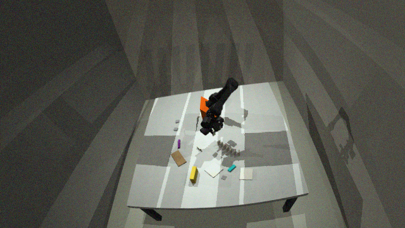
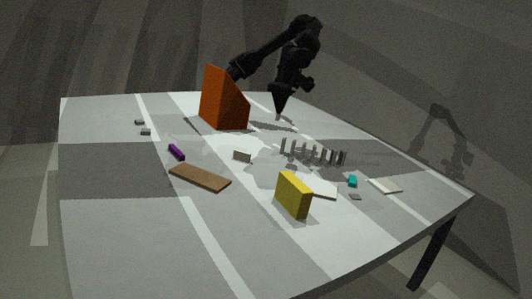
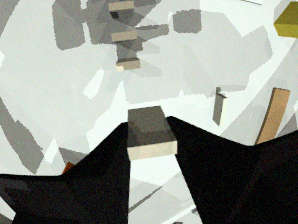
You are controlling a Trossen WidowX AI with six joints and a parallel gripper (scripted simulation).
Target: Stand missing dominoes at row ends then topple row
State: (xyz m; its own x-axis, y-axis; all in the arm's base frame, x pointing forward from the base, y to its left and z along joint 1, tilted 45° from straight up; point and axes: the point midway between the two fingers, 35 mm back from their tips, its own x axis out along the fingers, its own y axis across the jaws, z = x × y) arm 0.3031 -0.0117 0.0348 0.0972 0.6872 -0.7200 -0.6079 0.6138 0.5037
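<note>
Right now my gripper tip is 310 mm to the left of the brown board, 120 mm above it and 100 mm short of it. Also, from my gripper tip: purple bar (310 mm to the right, 120 mm below, 50 mm behind); then yellow block (290 mm ahead, 180 mm to the right, 90 mm below); then teal piece (260 mm ahead, 120 mm below, 90 mm to the left).
</note>
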